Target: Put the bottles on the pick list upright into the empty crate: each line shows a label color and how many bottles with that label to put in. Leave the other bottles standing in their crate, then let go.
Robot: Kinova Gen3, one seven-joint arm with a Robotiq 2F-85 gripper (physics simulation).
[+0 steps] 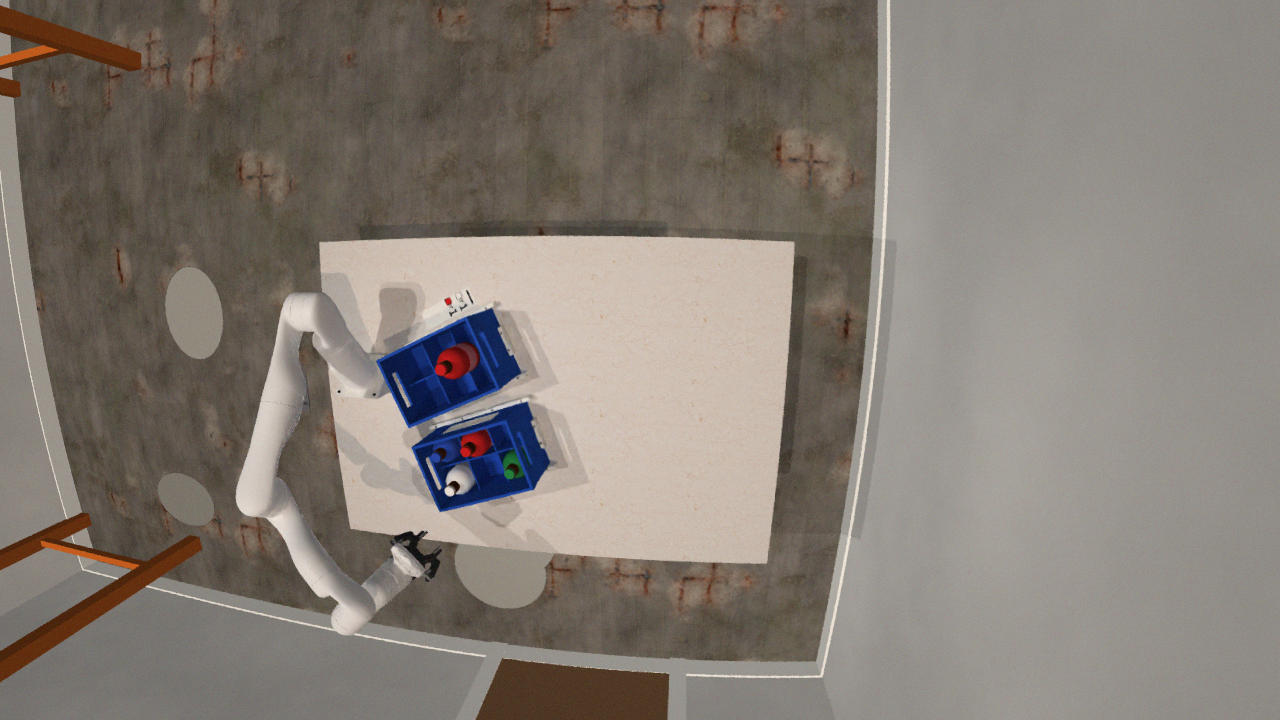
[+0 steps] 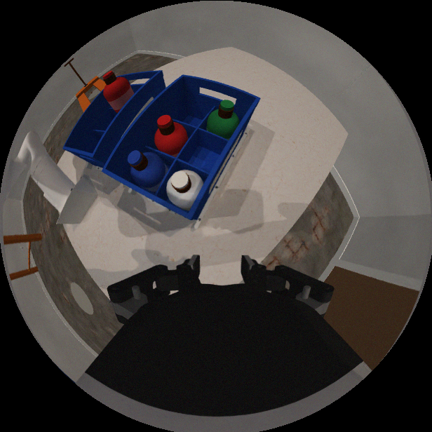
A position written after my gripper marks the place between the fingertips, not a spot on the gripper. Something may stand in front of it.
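Observation:
Image 1 shows my gripper [image 1: 432,540], a red bottle [image 1: 456,361] and a white bottle [image 1: 459,480]. In image 2: a green bottle [image 2: 223,121], a red bottle [image 2: 170,136], the white bottle again [image 2: 182,187], and my gripper [image 2: 220,263].

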